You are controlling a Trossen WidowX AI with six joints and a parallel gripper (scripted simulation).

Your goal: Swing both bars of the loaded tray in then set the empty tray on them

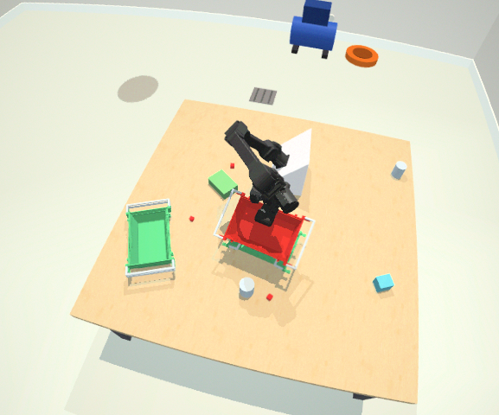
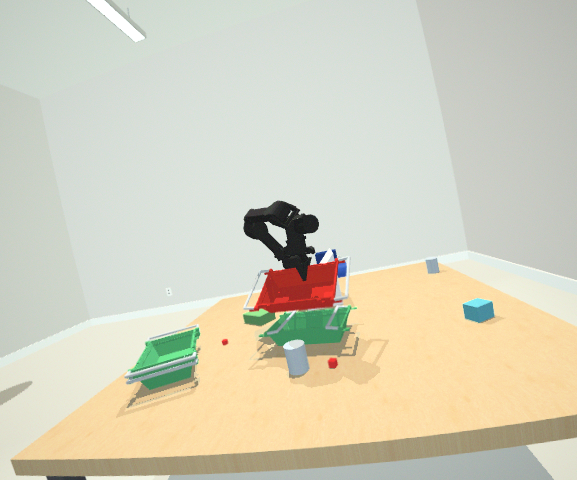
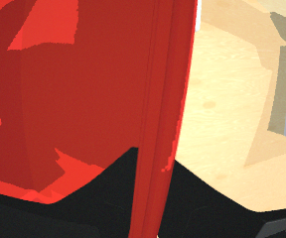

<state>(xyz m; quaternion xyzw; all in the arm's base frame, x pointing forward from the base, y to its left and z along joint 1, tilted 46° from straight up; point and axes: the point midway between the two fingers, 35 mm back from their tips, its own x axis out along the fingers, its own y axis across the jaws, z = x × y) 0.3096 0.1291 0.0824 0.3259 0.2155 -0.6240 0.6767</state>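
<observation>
My gripper tip is 70 mm short of the red tray and 10 mm to the left of it. Round my gripper tip: cyan cube 490 mm to the left, 160 mm below, 70 mm ahead; then flat green block 270 mm to the right, 190 mm behind, 160 mm below.
</observation>
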